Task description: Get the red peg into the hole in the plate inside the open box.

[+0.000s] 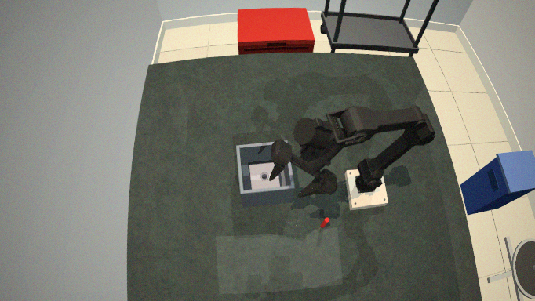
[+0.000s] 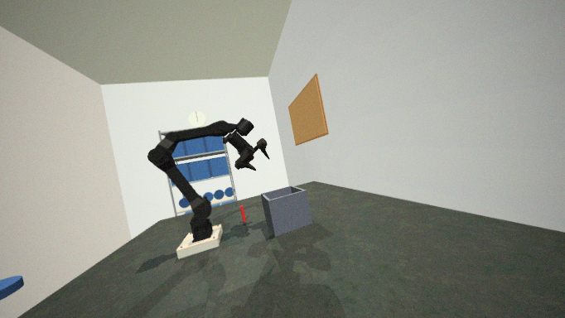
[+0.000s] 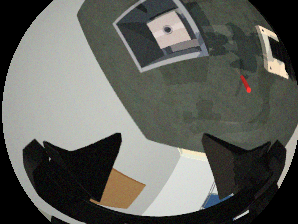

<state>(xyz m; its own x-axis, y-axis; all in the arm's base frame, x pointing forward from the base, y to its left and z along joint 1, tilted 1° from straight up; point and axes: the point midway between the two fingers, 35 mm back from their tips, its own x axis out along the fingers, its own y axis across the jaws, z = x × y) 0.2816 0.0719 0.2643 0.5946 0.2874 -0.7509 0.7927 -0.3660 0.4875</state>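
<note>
The red peg is 230 mm below my gripper tip, 140 mm behind it and 50 mm to the left of it. From my gripper tip the other things lie so: light grey plate 220 mm below, 120 mm to the right, 40 mm ahead.
</note>
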